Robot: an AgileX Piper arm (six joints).
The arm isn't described. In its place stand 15 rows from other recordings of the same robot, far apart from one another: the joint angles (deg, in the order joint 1, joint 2, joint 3, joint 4, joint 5, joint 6), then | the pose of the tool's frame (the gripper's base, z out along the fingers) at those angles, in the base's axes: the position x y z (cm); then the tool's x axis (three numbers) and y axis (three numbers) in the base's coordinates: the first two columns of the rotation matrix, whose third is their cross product.
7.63 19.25 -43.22 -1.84 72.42 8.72 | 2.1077 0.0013 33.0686 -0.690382 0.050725 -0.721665 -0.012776 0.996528 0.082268
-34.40 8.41 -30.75 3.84 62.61 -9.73 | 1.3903 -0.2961 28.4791 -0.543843 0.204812 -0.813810 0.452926 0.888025 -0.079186
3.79 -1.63 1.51 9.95 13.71 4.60 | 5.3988 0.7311 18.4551 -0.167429 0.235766 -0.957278 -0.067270 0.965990 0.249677
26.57 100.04 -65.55 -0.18 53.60 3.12 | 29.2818 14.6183 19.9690 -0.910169 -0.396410 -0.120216 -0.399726 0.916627 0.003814
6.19 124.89 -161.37 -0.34 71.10 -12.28 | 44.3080 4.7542 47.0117 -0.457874 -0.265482 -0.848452 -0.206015 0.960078 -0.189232
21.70 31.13 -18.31 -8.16 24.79 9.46 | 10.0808 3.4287 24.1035 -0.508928 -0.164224 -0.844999 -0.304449 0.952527 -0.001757
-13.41 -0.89 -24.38 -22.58 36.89 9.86 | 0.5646 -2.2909 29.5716 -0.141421 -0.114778 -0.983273 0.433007 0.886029 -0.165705
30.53 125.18 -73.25 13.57 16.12 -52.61 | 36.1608 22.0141 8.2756 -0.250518 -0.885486 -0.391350 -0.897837 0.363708 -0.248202
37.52 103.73 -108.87 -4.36 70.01 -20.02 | 31.5773 23.4279 37.5474 -0.425542 -0.787940 -0.445045 -0.790090 0.563282 -0.241809
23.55 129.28 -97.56 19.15 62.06 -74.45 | 39.8745 20.2562 13.7019 -0.025950 -0.959134 -0.281761 -0.996756 0.003347 0.080407
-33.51 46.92 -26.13 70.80 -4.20 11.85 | 13.8697 -9.9385 28.5957 0.574848 0.805884 -0.141777 0.283878 -0.033909 0.958261
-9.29 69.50 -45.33 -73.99 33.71 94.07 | 23.7164 -8.7985 30.1434 -0.215198 0.371473 -0.903160 0.737906 0.667636 0.098778
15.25 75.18 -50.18 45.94 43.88 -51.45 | 23.3974 11.0771 27.7111 -0.622045 -0.398716 -0.673859 -0.693565 0.679980 0.237898
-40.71 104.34 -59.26 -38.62 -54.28 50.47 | 32.6599 -22.0185 25.2355 0.164789 0.347221 -0.923191 0.122305 0.921570 0.368442
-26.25 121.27 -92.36 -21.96 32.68 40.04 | 41.2755 -22.4036 19.0080 -0.486357 0.636407 -0.598701 0.766891 0.639281 0.056557
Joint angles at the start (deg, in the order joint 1, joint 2, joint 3, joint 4, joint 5, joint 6):
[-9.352 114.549 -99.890 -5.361 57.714 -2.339]
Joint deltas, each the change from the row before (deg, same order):
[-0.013 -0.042 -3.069 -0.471 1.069 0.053]
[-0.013 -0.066 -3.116 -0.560 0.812 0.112]
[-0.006 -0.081 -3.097 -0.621 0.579 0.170]
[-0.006 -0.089 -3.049 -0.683 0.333 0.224]
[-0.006 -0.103 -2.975 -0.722 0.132 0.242]
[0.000 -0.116 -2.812 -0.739 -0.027 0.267]
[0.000 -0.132 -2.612 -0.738 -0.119 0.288]
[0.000 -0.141 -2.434 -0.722 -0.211 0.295]
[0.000 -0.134 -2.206 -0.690 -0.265 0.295]
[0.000 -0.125 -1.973 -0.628 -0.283 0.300]
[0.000 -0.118 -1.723 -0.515 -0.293 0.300]
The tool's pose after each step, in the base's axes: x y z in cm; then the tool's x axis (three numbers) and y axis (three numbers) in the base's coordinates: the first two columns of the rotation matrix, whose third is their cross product. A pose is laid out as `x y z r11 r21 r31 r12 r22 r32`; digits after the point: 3 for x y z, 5 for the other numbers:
43.475 -7.971 27.488 -0.91020 0.05656 -0.41030 0.11423 0.98649 -0.11741
43.763 -8.113 29.076 -0.89308 0.05222 -0.44686 0.12169 0.98426 -0.12818
43.992 -8.247 30.697 -0.87257 0.04751 -0.48617 0.13099 0.98156 -0.13918
44.160 -8.378 32.332 -0.84846 0.04232 -0.52757 0.14219 0.97838 -0.15020
44.257 -8.500 33.968 -0.82105 0.03622 -0.56971 0.15468 0.97477 -0.16093
44.282 -8.607 35.550 -0.79145 0.02963 -0.61052 0.16809 0.97086 -0.17079
44.233 -8.699 37.054 -0.76080 0.02299 -0.64858 0.18217 0.96676 -0.17943
44.126 -8.778 38.482 -0.72920 0.01613 -0.68411 0.19653 0.96254 -0.18678
43.977 -8.844 39.789 -0.69813 0.00939 -0.71591 0.21060 0.95837 -0.19280
43.802 -8.896 40.966 -0.66841 0.00335 -0.74379 0.22409 0.95443 -0.19708
43.614 -8.929 42.003 -0.64060 -0.00152 -0.76788 0.23640 0.95104 -0.19910

